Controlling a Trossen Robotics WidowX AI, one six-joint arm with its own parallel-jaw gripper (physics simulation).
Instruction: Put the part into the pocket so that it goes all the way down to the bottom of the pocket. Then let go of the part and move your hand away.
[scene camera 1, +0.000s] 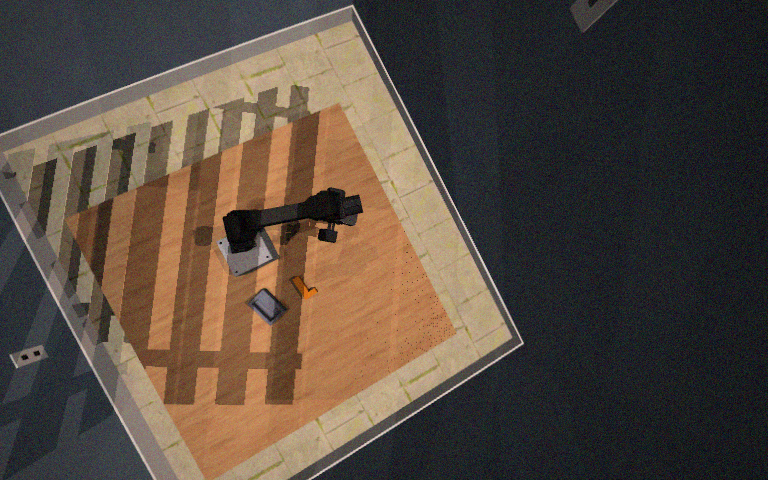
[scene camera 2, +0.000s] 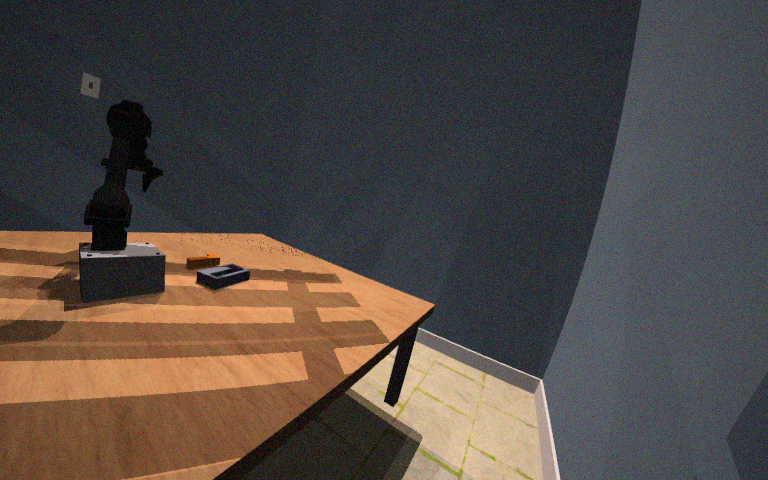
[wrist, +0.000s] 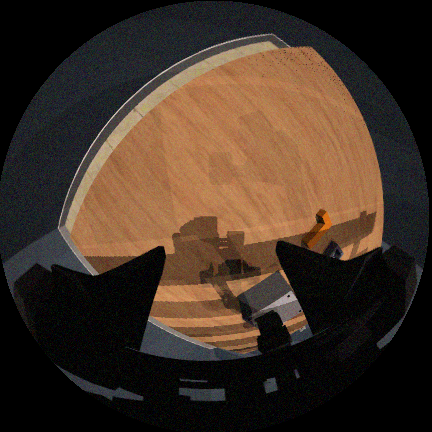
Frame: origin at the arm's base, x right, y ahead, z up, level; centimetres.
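Where they show: gripper, between the fingertips: (scene camera 2: 131, 190) (wrist: 221, 249); arm's base, origin of its link: (scene camera 1: 245, 242) (scene camera 2: 107, 247) (wrist: 266, 317).
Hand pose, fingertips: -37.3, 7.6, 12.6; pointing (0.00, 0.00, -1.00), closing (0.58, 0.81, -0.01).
Observation:
Things, the pixels of their top centre, and the offset from my fingertips, as dx, dy, dz. Level surfaces: height alone.
- orange L-shaped part, centre of its top: (wrist: 318, 230) (scene camera 2: 202, 256) (scene camera 1: 304, 286) +25.2, +19.8, -20.1
- dark grey block with the rectangular pocket, centre of its top: (scene camera 2: 225, 270) (wrist: 330, 263) (scene camera 1: 266, 307) +43.8, +21.3, -19.4
- wooden table, height of its surface: dz -23.1
The orange L-shaped part (scene camera 1: 301, 285) (scene camera 2: 202, 262) (wrist: 316, 236) lies flat on the wooden table, outside the pocket. The dark grey block with the rectangular pocket (scene camera 1: 278, 316) (scene camera 2: 229, 280) (wrist: 332, 251) lies close beside it, a short gap apart; the right finger partly hides the block in the wrist view. The pocket looks empty in both scene views. My gripper (scene camera 2: 152, 181) (wrist: 221, 249) is wide open with nothing between its fingers. It hangs high above the table, well away from the part and the block, which show beyond its right finger in the wrist view.
The arm's light grey base (scene camera 1: 249, 262) (scene camera 2: 121, 275) (wrist: 267, 295) stands on the wooden table (scene camera 1: 351, 305) (scene camera 2: 169, 373) (wrist: 200, 125), near the block and the part. Striped shadows cross the table. The table's edges and a tiled floor (scene camera 1: 481, 305) (scene camera 2: 441, 407) also show.

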